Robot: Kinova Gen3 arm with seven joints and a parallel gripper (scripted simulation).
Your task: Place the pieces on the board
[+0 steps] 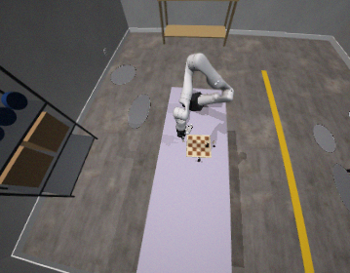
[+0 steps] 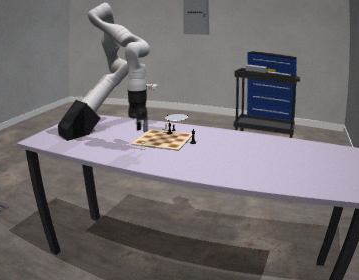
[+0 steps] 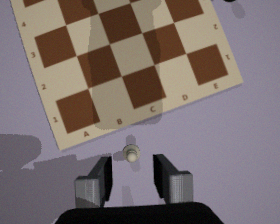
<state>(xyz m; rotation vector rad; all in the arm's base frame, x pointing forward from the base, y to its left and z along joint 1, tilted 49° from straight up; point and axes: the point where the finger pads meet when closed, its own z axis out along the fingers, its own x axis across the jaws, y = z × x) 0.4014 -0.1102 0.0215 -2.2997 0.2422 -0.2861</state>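
My hand is 80 mm above the white pawn. From my hand the other things lie so: chessboard: 10 mm ahead, 140 mm to the left, 90 mm below; black king: 140 mm ahead, 180 mm to the left, 70 mm below; white bishop: 60 mm behind, 270 mm to the left, 80 mm below.
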